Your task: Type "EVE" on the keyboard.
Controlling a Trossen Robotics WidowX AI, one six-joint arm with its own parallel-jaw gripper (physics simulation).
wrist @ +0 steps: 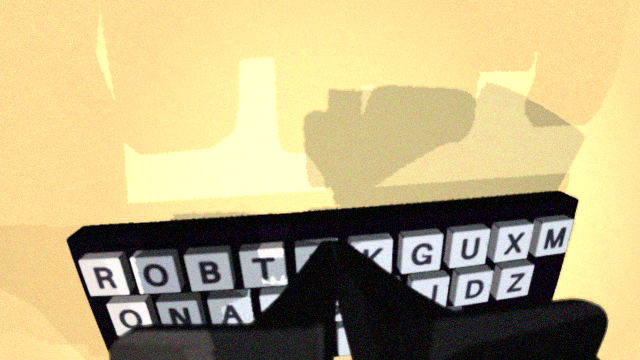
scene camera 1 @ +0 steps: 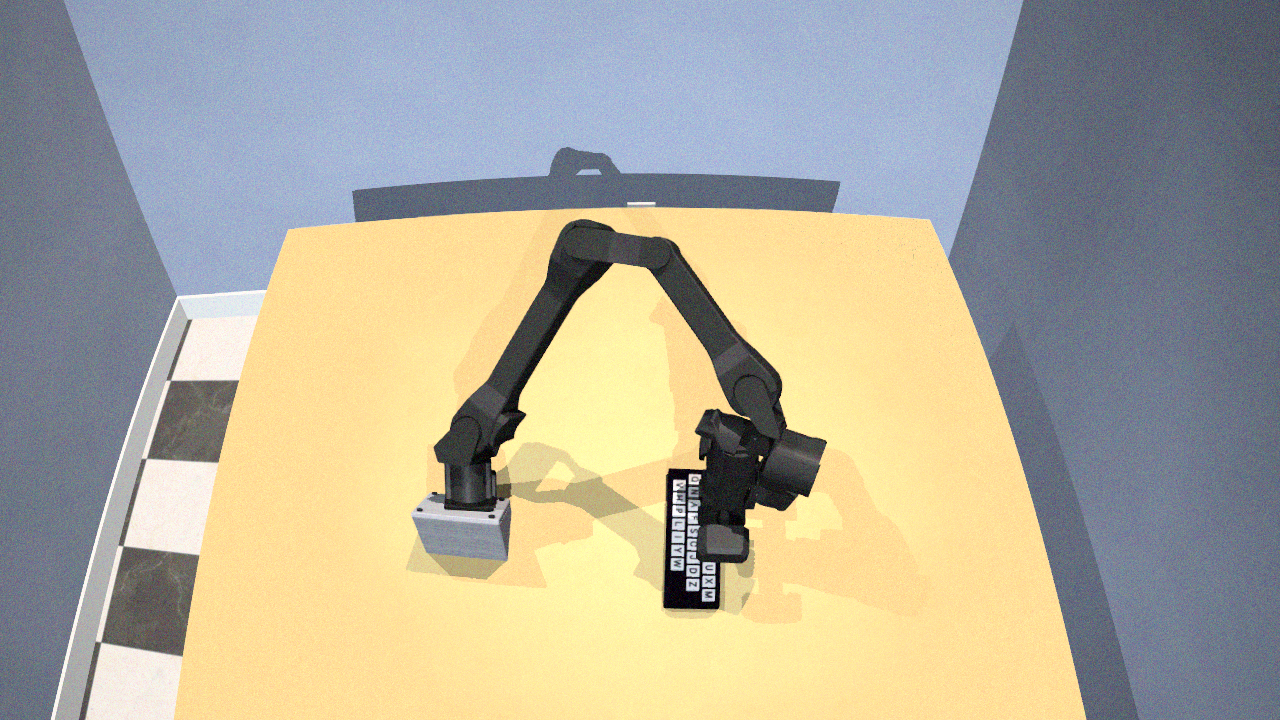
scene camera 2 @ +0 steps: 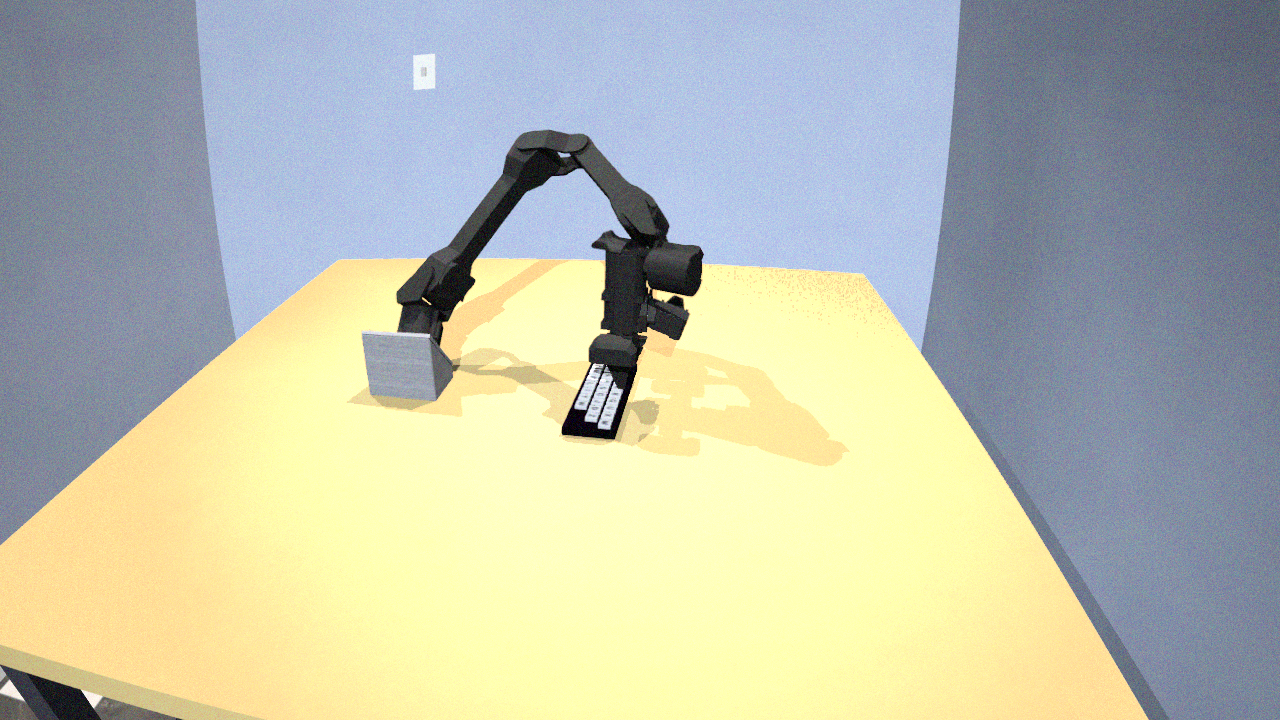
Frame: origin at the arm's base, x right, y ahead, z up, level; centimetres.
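Seen in the pictures: gripper, fingertip midpoint: (wrist: 332, 251) (scene camera 1: 714, 530) (scene camera 2: 621, 388); arm's base, link origin: (scene camera 1: 468, 504) (scene camera 2: 414, 348).
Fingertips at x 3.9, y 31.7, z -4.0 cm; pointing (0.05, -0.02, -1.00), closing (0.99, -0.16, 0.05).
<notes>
Offsets run from my fingertips to a thing's top centre. Level surfaces: height alone.
The black keyboard {dx +0.1, dy -2.7, dz -0.2 cm} (scene camera 1: 677, 598) (scene camera 2: 577, 428) (wrist: 200, 225) with white letter keys lies flat on the table. My gripper (scene camera 1: 723, 543) (scene camera 2: 618, 374) (wrist: 332, 251) is shut and empty, pointing down at the keyboard's row farthest from the arm's base. In the wrist view its tips overlap the key {dx -0.6, dy -0.6, dz -0.2 cm} (wrist: 305, 251) between the T key {dx -2.7, dy -0.3, dz -0.2 cm} (wrist: 263, 265) and the K key {dx +1.4, dy -0.9, dz -0.2 cm} (wrist: 371, 254). The fingers hide that key's letter and much of the middle row. Whether the tips touch or press the key I cannot tell. A key that looks like V {dx -7.9, dy -3.6, dz -0.2 cm} (scene camera 1: 679, 484) is at the end of the row nearest the base.
The arm's grey base block (scene camera 1: 461, 534) (scene camera 2: 401, 366) stands on the yellow table {dz -2.0 cm} (scene camera 1: 358, 626) (scene camera 2: 537, 582), left of the keyboard in both scene views. The arm arches above the table. Walls stand behind and to the sides, and the arm's shadows fall around the keyboard.
</notes>
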